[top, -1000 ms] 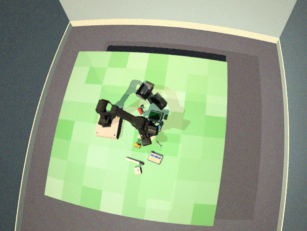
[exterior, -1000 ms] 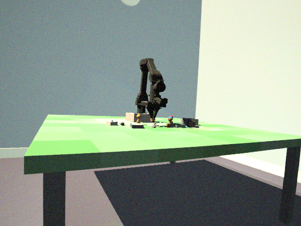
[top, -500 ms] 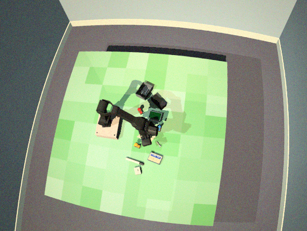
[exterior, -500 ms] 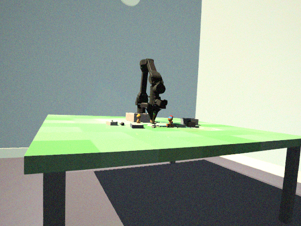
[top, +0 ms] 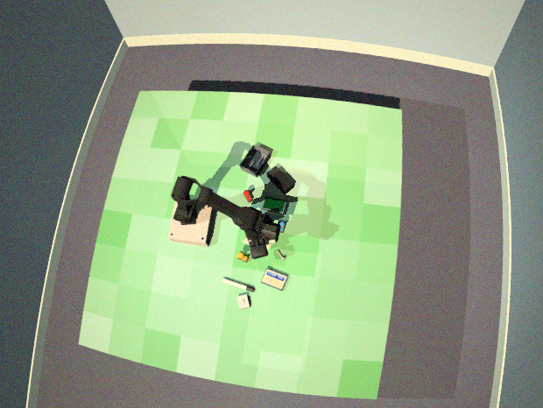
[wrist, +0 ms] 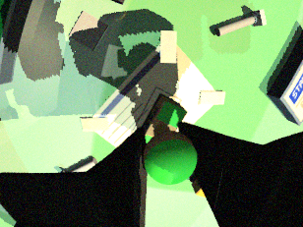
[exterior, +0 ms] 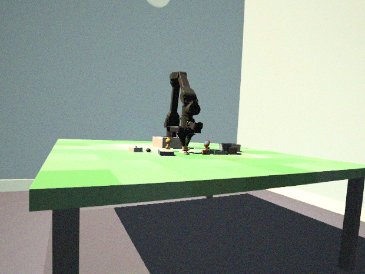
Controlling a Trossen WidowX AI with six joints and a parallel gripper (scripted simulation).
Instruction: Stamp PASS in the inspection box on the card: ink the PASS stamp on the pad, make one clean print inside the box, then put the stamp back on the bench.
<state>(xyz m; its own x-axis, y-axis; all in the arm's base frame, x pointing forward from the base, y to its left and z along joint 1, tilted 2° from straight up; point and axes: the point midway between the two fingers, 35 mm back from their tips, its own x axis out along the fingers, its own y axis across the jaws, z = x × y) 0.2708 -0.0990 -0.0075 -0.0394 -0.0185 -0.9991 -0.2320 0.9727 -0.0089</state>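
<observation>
My gripper tip is now right at the green-knobbed stamp. Also, from my gripper tip: blue stamp (100 mm ahead, 50 mm to the left, 10 mm below); cream card (30 mm below); orange stamp (60 mm behind, 60 mm to the right, 10 mm below).
</observation>
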